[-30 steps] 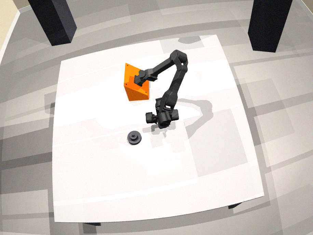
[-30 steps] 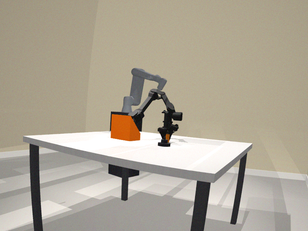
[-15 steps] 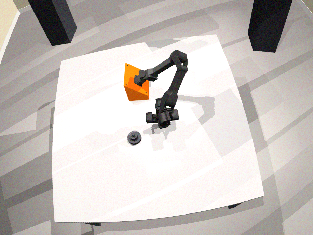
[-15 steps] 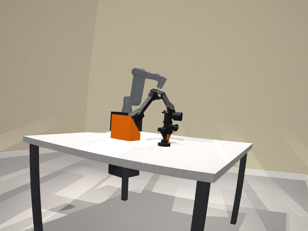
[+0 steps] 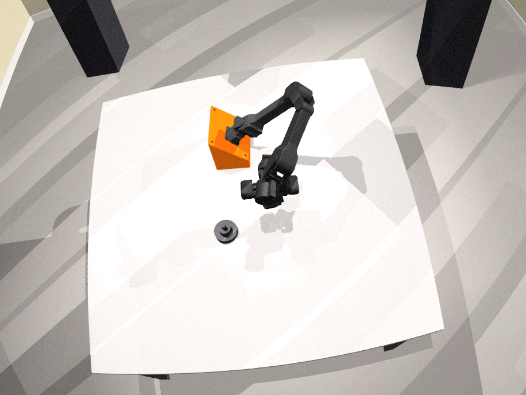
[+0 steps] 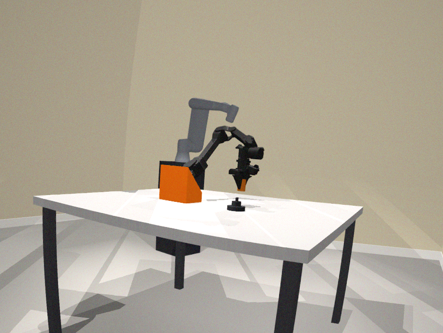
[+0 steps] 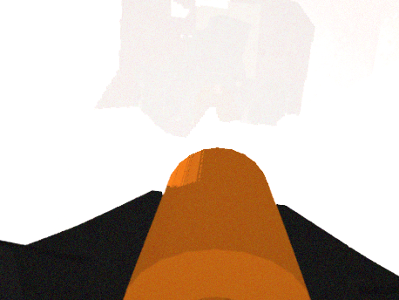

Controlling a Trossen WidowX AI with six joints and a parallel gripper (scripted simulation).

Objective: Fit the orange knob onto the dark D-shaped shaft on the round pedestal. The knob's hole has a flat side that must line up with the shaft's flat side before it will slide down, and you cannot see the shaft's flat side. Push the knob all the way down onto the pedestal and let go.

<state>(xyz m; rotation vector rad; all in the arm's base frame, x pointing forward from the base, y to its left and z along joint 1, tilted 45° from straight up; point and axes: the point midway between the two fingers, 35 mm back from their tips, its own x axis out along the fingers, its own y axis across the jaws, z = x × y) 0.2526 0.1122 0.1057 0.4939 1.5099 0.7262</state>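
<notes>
The dark round pedestal lies 9 cm ahead of my gripper tip, 16 cm to the right of it and 5 cm below it. Also, from my gripper tip: orange knob: 2 cm above.
</notes>
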